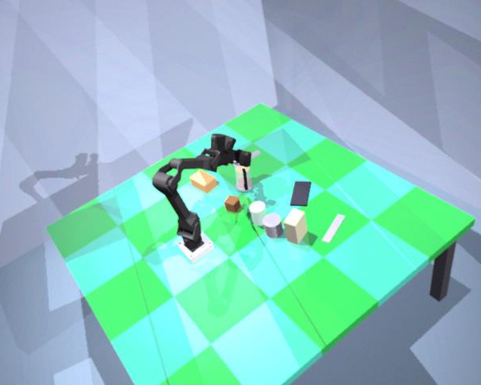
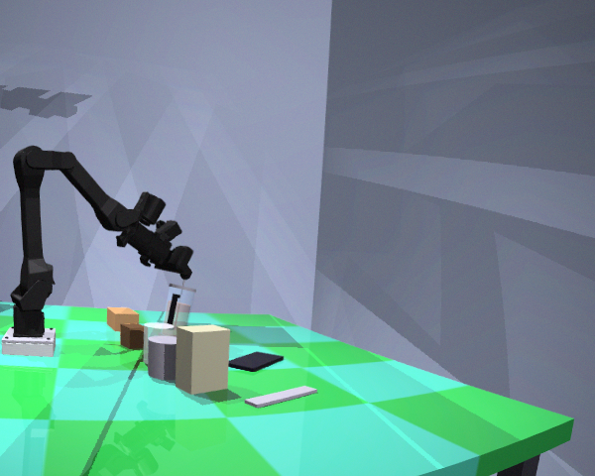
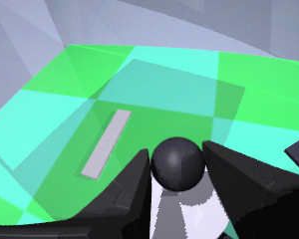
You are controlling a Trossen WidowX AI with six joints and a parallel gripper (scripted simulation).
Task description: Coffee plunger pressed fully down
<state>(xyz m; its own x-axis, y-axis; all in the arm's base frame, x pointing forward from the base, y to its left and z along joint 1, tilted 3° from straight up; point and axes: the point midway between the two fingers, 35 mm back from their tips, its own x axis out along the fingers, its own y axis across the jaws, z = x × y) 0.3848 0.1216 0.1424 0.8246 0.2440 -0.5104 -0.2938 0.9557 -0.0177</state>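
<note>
My gripper tip is 3 cm past the coffee press, 2 cm to the left of it and 9 cm above it. The rest, counted from my gripper tip: small brown cube 15 cm behind, 7 cm to the right, 15 cm below; tan block 14 cm behind, 16 cm to the left, 15 cm below; grey cylinder 14 cm behind, 31 cm to the right, 14 cm below.
</note>
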